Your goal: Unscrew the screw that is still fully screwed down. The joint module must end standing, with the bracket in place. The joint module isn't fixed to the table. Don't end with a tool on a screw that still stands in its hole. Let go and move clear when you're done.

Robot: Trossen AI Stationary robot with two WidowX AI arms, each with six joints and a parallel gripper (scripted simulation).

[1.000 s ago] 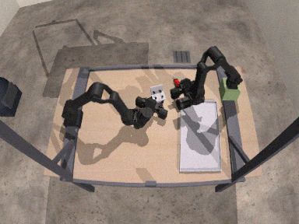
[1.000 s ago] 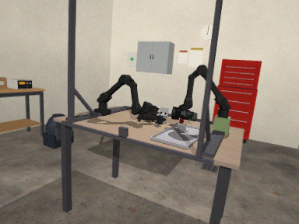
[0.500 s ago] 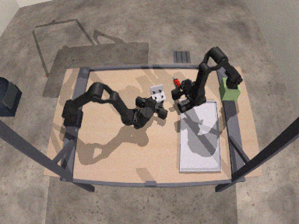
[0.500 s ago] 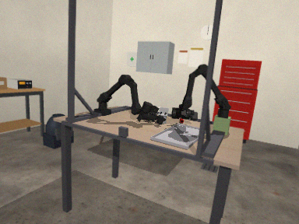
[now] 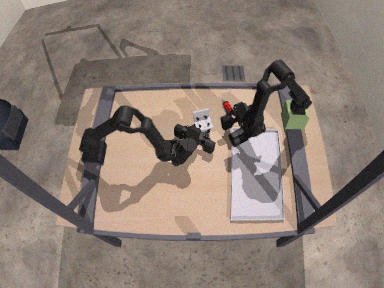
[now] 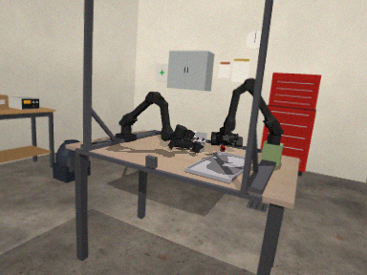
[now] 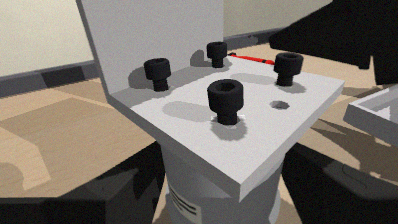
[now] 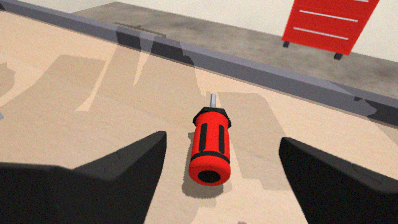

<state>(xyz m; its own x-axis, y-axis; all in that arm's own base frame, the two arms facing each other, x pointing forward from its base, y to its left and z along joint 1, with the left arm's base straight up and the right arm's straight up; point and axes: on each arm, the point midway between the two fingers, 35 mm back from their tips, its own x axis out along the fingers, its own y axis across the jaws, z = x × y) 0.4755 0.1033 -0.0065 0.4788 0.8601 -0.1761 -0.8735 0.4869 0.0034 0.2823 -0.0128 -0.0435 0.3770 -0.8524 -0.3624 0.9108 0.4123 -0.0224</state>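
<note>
The joint module lies 20 mm to the right of my left hand, 20 mm ahead of it and 10 mm below it. Also, from my left hand: red screwdriver: 150 mm to the right, 130 mm ahead, 20 mm below; dark frame rail: 280 mm ahead, 30 mm to the right, 30 mm below; l-shaped bracket: 40 mm above, 20 mm to the right, 20 mm ahead.
</note>
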